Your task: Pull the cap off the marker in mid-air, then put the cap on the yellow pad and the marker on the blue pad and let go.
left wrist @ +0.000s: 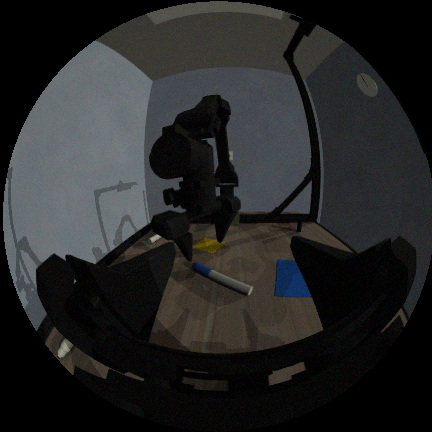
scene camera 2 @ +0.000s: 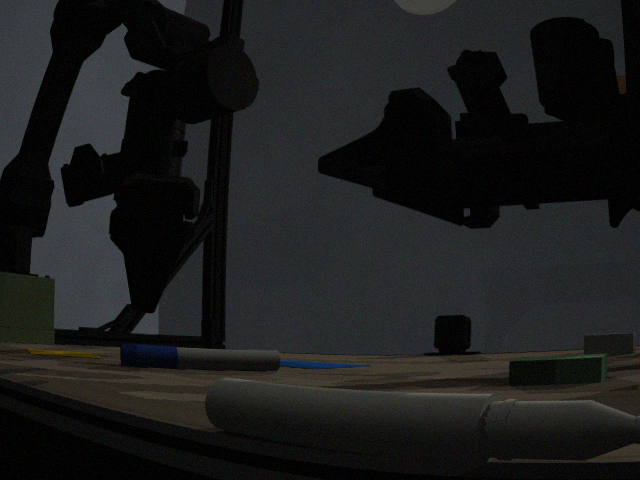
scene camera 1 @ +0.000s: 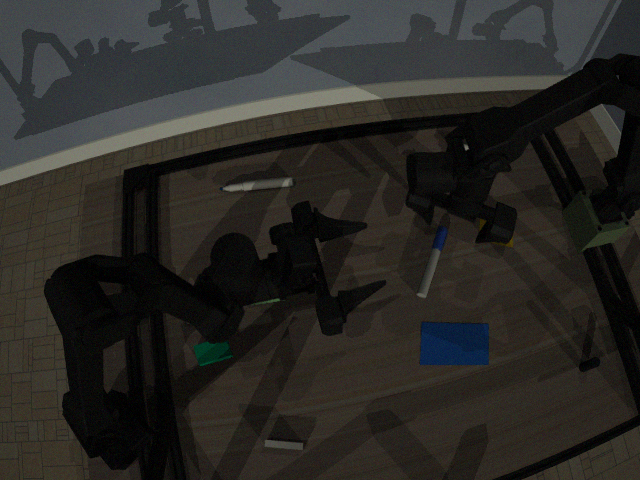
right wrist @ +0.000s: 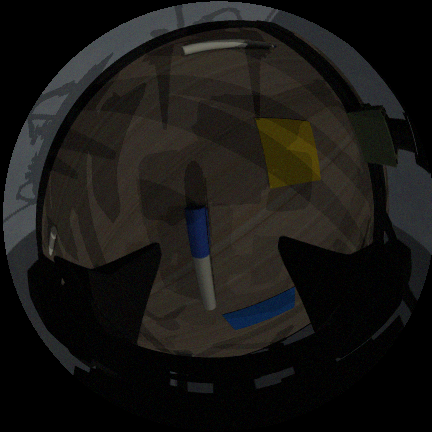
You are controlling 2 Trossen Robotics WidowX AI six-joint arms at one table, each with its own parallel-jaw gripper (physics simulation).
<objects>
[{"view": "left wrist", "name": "my left gripper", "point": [234,245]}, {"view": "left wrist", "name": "my right gripper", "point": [205,250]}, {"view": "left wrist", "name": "blue pad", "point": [289,282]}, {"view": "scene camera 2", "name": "my left gripper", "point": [348,179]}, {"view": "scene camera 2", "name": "my right gripper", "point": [142,311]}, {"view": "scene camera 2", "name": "blue cap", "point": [137,355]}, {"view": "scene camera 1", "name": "my left gripper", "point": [376,253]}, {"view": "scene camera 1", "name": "my right gripper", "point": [453,232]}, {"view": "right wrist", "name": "my right gripper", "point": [219,246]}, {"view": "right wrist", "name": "blue cap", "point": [195,218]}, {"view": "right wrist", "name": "blue pad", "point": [255,313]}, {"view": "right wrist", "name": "yellow pad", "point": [288,145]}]
</objects>
